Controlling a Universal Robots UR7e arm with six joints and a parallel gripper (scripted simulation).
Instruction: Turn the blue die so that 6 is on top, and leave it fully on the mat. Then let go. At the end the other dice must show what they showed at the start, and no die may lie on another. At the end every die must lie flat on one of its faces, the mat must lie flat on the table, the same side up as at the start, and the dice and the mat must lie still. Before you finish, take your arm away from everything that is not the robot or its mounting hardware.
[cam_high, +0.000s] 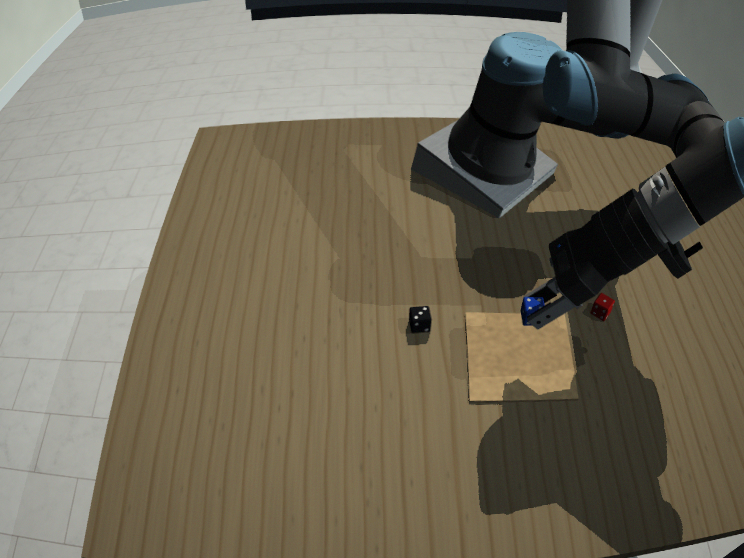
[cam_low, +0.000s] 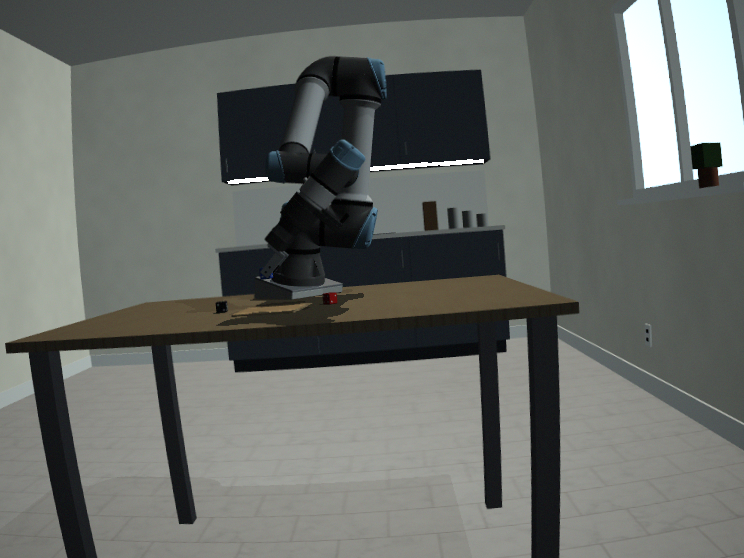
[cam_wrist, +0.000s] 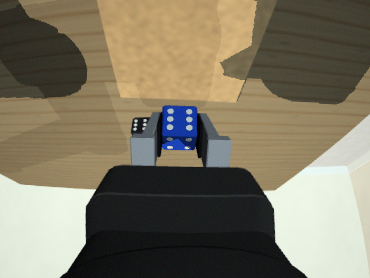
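My gripper is now 10 mm to the left of the blue die and 10 mm above it. The rest, counted from my hand: black die 60 mm behind, 140 mm to the right, 80 mm below; red die 60 mm behind, 120 mm to the left, 80 mm below; tan mat 10 mm to the right, 90 mm below.
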